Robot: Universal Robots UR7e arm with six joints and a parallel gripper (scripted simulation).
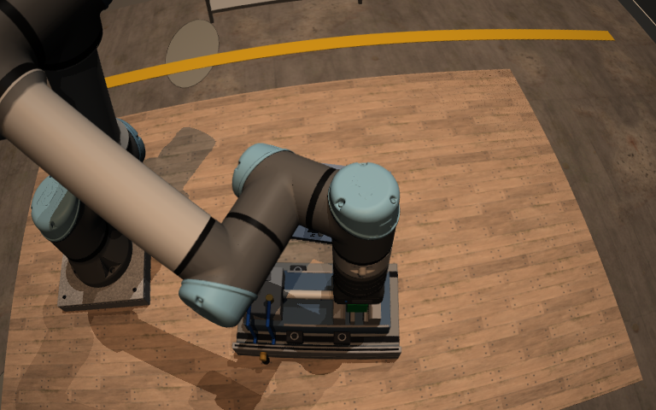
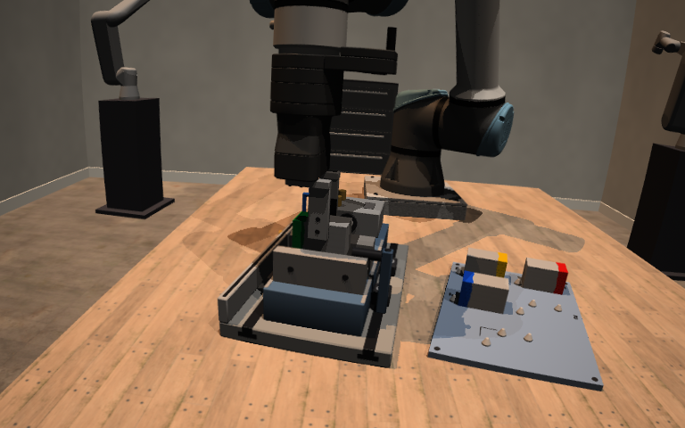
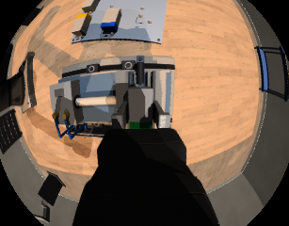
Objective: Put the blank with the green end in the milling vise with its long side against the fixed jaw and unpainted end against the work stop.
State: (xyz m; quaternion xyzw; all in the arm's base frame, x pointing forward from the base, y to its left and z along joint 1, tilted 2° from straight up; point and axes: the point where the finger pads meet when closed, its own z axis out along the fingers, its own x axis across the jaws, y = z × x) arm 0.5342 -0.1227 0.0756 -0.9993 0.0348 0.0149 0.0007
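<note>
My hand is 20 mm above the green-ended blank. Round my hand: hosed end block (160 mm behind, 20 mm to the left, 50 mm below); work stop rod (50 mm to the left, 40 mm below); fixed jaw (30 mm ahead, 50 mm below).
</note>
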